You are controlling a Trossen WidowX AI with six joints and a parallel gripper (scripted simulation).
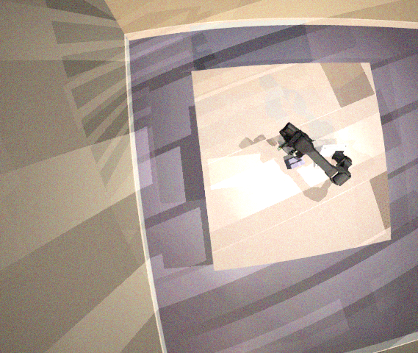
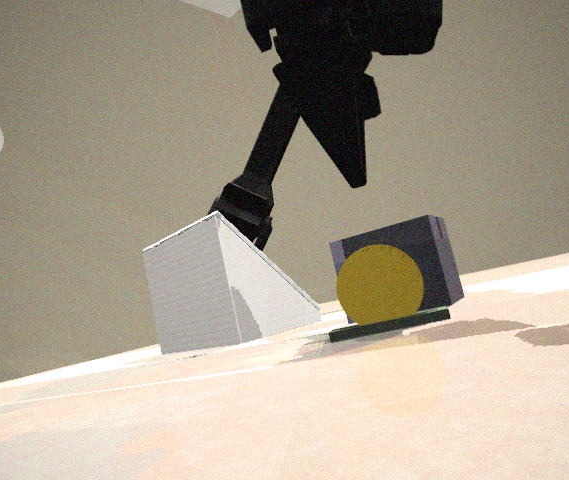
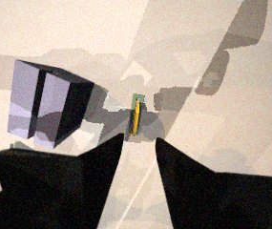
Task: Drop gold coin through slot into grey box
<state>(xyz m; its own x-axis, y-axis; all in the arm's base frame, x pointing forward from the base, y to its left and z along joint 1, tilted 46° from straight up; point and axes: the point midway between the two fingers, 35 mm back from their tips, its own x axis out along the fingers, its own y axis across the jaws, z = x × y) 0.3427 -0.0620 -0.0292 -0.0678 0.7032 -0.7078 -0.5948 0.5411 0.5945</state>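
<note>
The gold coin lies 70 mm below my gripper tip.
</note>
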